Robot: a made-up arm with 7 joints.
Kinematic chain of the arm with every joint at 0, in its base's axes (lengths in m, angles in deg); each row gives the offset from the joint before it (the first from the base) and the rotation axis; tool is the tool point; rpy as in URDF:
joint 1: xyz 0 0 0.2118 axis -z
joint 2: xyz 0 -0.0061 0.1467 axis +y
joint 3: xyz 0 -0.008 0.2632 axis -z
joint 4: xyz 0 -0.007 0.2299 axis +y
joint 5: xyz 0 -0.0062 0.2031 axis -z
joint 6: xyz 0 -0.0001 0.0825 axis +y
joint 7: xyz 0 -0.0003 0.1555 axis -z
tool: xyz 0 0 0 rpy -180 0 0
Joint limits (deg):
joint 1: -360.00..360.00
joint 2: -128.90..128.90
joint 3: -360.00..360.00
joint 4: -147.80..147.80
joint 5: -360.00..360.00
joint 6: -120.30..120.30
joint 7: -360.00..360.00
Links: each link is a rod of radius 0.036 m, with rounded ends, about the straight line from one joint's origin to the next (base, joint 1, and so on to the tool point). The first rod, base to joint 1, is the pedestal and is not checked.
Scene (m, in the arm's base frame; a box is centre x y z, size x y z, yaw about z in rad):
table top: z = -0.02
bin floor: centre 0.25 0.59 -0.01 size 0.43 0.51 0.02 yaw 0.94
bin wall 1: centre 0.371 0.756 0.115 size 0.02 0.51 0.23 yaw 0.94
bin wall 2: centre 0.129 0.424 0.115 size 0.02 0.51 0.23 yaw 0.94
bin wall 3: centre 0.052 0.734 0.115 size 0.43 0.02 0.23 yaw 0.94
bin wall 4: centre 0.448 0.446 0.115 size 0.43 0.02 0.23 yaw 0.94
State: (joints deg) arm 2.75 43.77 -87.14 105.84 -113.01 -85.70 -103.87
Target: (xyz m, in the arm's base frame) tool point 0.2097 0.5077 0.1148
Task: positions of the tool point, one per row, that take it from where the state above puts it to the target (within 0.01 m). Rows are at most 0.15 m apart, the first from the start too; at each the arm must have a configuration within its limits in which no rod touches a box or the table.
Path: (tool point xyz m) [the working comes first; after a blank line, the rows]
Joints at the target: -36.80 91.53 -76.32 86.59 -103.75 -69.60 -103.87
Straight joint move there: clear.

1: 0.3826 0.3112 0.4204
2: 0.3565 0.3934 0.3293
3: 0.2977 0.4633 0.2261
4: 0.2097 0.5077 0.1148

